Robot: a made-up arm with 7 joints.
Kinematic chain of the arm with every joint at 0, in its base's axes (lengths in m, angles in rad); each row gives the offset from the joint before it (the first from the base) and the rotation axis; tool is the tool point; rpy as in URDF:
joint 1: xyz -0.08 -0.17 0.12 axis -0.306 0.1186 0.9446
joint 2: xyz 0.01 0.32 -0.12 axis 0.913 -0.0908 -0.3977
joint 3: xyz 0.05 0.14 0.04 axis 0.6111 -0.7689 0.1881
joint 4: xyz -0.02 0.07 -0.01 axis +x
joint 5: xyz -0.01 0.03 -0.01 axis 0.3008 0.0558 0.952
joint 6: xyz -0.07 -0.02 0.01 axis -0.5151 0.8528 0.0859
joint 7: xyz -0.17 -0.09 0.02 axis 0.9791 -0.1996 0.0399
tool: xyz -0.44 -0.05 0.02 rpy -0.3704 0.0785 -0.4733
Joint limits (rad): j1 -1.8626..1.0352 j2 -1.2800..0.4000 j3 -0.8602..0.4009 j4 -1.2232..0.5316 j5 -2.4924..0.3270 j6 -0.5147..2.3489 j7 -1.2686..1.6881
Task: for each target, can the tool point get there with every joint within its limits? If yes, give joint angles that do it. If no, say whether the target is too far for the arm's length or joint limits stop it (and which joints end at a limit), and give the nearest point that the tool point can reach.
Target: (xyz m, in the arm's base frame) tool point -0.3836 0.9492 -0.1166
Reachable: yes | joints 0.2710 -0.1086 -0.7266 -0.7829 -0.1983 1.3814 -0.3705
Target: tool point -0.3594 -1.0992 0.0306
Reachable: no: joint limits stop it (at a limit: joint 1, joint 2, joint 3) | nearest point -0.3767 -0.8122 -0.0454 | short by 0.297 m
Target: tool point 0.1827 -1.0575 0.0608
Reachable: no: joint limits stop it (at a limit: joint 1, joint 2, joint 3, joint 4, joint 5) | nearest point 0.2165 -0.9690 0.1095 | short by 0.106 m
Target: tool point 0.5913 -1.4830 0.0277
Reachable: no: too far | nearest point 0.5245 -1.0269 0.1668 | short by 0.482 m
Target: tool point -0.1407 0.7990 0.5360
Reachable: yes | joints 0.1185 0.1723 0.2726 -0.1963 -1.2739 1.1852 -0.7891
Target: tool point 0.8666 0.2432 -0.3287
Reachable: yes | joints -0.9443 -0.6895 -0.7491 -0.2811 -1.9973 1.2887 -0.4339
